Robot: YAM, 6 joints.
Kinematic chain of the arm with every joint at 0, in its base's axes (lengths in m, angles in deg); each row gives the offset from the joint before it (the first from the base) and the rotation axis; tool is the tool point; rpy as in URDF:
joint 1: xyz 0 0 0.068 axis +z
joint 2: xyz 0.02 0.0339 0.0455 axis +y
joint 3: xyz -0.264 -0.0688 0 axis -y
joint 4: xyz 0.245 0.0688 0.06 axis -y
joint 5: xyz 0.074 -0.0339 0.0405 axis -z
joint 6: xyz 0.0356 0 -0.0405 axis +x
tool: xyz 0 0 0 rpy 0 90 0
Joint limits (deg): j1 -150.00..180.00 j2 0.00..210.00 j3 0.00..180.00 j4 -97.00..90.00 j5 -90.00..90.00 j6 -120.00..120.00
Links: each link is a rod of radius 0.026 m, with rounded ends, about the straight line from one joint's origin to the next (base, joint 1, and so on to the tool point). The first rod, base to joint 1, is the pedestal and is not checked.
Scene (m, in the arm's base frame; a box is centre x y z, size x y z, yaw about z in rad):
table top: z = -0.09
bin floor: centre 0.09 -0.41 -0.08 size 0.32 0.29 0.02 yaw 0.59
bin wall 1: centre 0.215 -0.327 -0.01 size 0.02 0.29 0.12 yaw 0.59
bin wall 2: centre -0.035 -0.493 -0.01 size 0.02 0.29 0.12 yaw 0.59
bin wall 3: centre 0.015 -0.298 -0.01 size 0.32 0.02 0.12 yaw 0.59
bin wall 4: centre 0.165 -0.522 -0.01 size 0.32 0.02 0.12 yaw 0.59
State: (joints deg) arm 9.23 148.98 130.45 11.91 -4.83 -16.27
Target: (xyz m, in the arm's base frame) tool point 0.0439 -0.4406 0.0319
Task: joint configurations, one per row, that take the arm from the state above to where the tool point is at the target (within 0.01 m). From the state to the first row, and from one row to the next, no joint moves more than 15 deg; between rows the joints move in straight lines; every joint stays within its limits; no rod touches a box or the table.
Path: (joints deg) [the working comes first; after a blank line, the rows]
Joints at the target: -84.07 135.50 80.30 -10.32 2.96 -16.27
Straight joint move there: touches bin wall 1, bin wall 4.

1: -3.86 143.62 127.25 12.96 -5.67 -19.66
2: -16.94 138.25 124.05 14.01 -6.51 -23.05
3: -30.03 132.89 120.84 15.06 -7.35 -26.44
4: -43.12 127.52 117.64 16.12 -8.19 -29.83
5: -56.77 130.18 105.19 7.30 -4.47 -25.31
6: -70.42 132.84 92.74 -1.51 -0.76 -20.79
7: -84.07 135.50 80.30 -10.32 2.96 -16.27

